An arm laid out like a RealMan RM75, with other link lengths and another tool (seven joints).
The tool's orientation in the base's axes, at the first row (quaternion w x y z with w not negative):
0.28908, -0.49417, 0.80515, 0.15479
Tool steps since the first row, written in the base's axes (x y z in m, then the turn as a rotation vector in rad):
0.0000, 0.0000, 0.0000, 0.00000, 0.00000, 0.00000
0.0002, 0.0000, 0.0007, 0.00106, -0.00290, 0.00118
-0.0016, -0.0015, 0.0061, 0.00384, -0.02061, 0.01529
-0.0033, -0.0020, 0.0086, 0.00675, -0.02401, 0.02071
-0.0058, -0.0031, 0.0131, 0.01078, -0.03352, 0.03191
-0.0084, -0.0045, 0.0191, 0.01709, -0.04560, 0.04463
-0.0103, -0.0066, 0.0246, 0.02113, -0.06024, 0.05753
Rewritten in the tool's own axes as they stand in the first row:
0.0000, 0.0000, 0.0000, 0.00000, 0.00000, 0.00000
-0.0005, -0.0002, -0.0005, 0.00095, -0.00233, -0.00215
-0.0022, 0.0005, -0.0061, 0.00378, -0.01351, -0.02183
-0.0028, 0.0017, -0.0089, 0.00182, -0.01786, -0.02699
-0.0039, 0.0032, -0.0138, 0.00022, -0.02625, -0.03961
-0.0057, 0.0047, -0.0200, -0.00128, -0.03790, -0.05409
-0.0070, 0.0052, -0.0261, -0.00031, -0.04873, -0.07078

